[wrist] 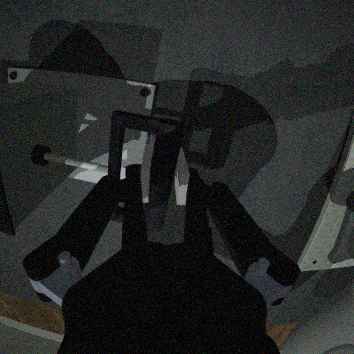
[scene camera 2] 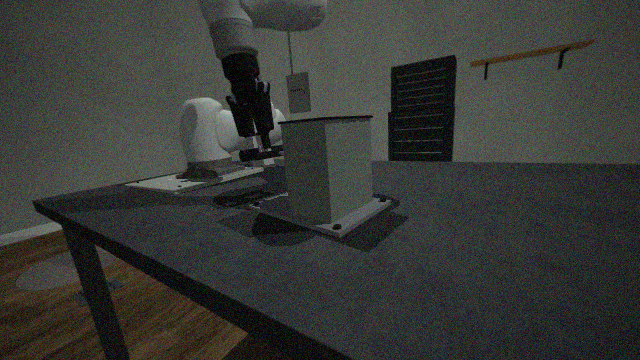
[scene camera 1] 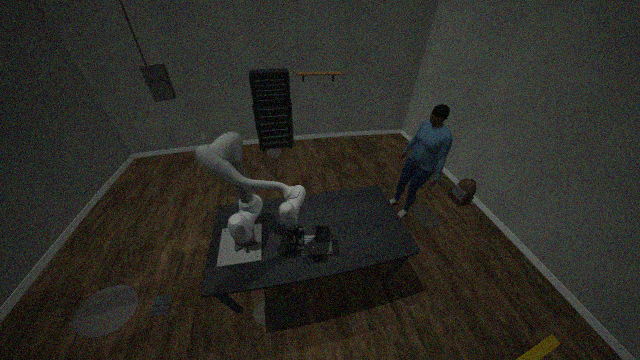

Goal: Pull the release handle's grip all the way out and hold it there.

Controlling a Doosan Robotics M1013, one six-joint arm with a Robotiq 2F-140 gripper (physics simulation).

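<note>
The release handle (wrist: 116, 142) (scene camera 2: 250, 154) is a dark rectangular frame standing out from the side of a pale box housing (scene camera 2: 327, 170). Its grip (wrist: 165, 155) is the frame's outer bar in the wrist view. My gripper (wrist: 162, 158) (scene camera 2: 257, 141) is shut on this grip, one finger on each side of it. The gripper points steeply down beside the housing. A pale rod (wrist: 75, 162) with a black round end lies left of the frame in the wrist view. The gripped part is dark and partly hidden by the fingers. In scene camera 1, the handle is too dark to make out.
The housing's base plate (scene camera 2: 345, 227) is bolted to the dark table (scene camera 1: 360, 215). The arm's base plate (scene camera 1: 227, 255) (wrist: 320, 240) is on the table beside the handle. A person in blue (scene camera 1: 430, 145) stands beyond the table's far right corner. A dark cabinet (scene camera 1: 272, 107) stands at the wall.
</note>
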